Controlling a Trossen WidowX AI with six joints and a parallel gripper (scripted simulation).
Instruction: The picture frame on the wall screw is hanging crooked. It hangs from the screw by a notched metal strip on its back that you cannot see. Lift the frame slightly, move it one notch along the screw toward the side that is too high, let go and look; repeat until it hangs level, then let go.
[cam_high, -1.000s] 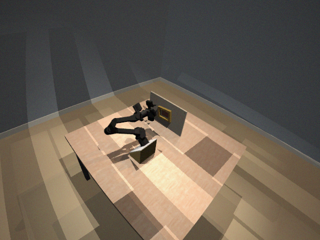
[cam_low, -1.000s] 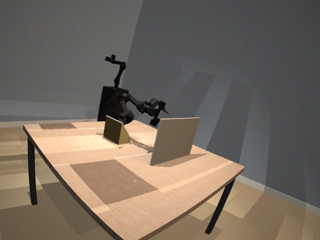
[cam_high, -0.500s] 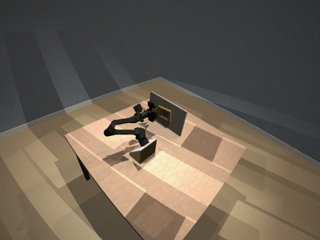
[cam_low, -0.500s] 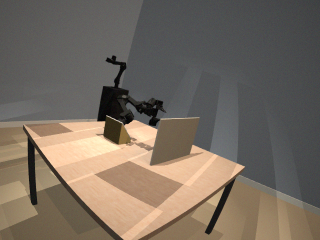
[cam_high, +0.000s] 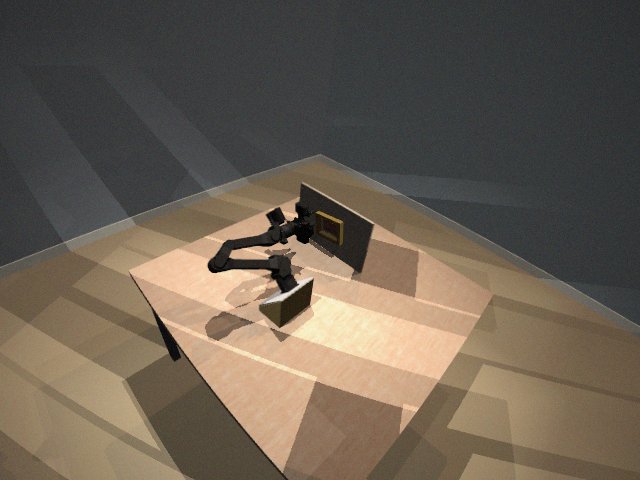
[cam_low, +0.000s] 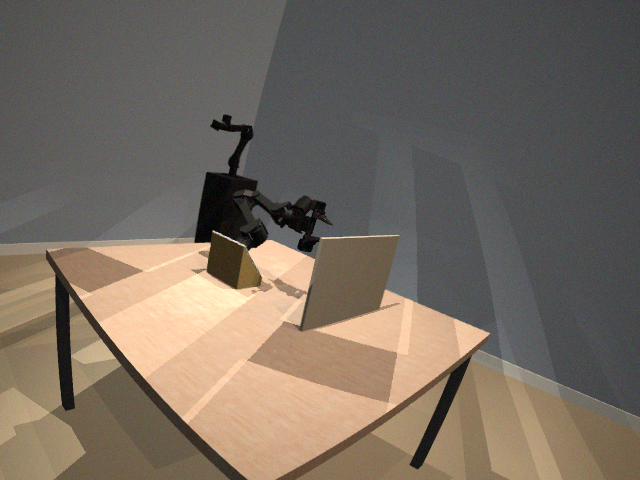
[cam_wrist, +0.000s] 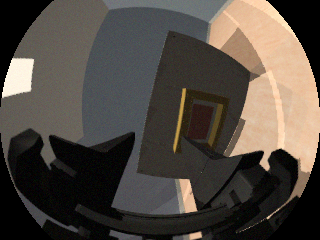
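Now: the picture frame 120 mm ahead of my gripper tip and 110 mm below it. Also, from my gripper tip: wall panel (130 mm ahead, 120 mm below).
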